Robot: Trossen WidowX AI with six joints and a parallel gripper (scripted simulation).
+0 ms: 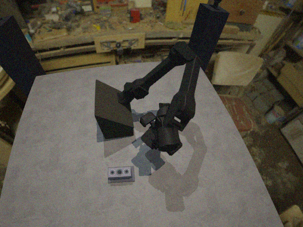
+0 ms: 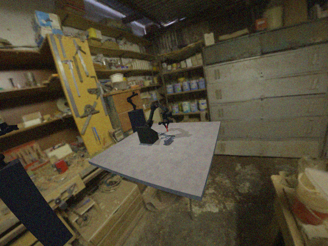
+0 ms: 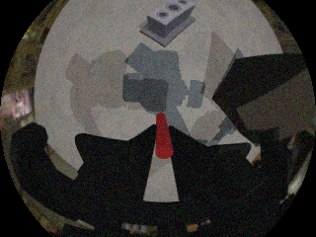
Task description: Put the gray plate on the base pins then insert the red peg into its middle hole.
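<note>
Right now my gripper tip is 90 mm short of the gray plate, 180 mm to the left of it and 60 mm above it. Round my gripper tip: base 90 mm ahead, 180 mm to the right, 100 mm below; then red peg right at my gripper tip.
</note>
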